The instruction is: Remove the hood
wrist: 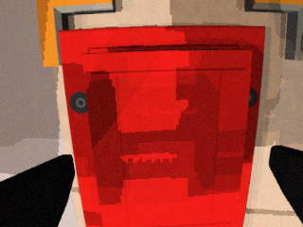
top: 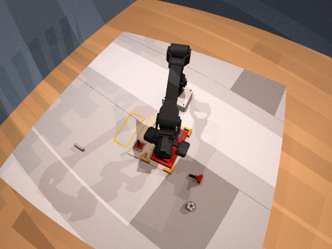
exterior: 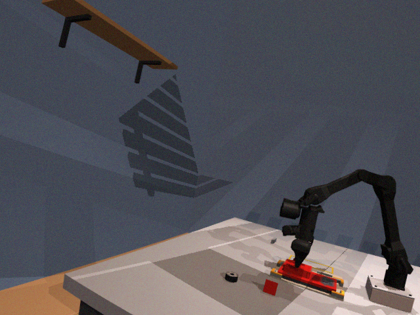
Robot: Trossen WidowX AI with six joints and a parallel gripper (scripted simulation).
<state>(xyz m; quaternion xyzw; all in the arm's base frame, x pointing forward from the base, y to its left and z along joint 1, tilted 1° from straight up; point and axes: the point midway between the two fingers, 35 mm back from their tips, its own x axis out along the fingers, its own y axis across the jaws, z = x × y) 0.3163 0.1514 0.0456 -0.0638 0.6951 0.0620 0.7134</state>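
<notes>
Right now my gripper tip is 1 cm above the hood.
</notes>
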